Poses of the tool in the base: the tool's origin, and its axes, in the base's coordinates. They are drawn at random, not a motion.
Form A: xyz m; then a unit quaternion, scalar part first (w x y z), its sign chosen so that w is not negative.
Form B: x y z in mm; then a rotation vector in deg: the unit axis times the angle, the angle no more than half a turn. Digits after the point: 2 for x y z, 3 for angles.
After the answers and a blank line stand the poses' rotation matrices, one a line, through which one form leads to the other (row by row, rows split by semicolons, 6 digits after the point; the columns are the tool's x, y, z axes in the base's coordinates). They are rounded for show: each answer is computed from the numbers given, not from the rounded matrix.
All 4 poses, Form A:
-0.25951 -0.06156 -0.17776 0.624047 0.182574 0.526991 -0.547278
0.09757 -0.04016 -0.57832 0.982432 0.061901 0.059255 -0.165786
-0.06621 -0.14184 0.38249 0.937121 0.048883 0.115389 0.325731
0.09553 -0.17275 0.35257 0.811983 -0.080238 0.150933 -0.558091
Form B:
-259.51 -61.56 -177.76 24.014 69.315 -71.983
97.57 -40.16 -578.32 7.135 6.830 -19.110
-66.21 -141.84 382.49 5.722 13.507 38.129
95.53 -172.75 352.57 -9.818 18.468 -68.288

-0.154465 0.875484 0.457897; -0.490624 0.334307 -0.804690; -0.857571 -0.348951 0.377895
0.938008 0.333083 0.095903; -0.318411 0.937367 -0.141274; -0.136953 0.101980 0.985314
0.761170 -0.599217 0.248112; 0.621779 0.783020 -0.016447; -0.184421 0.166790 0.968592
0.331508 0.882099 0.334670; -0.930541 0.364193 -0.038165; -0.155550 -0.298772 0.941562

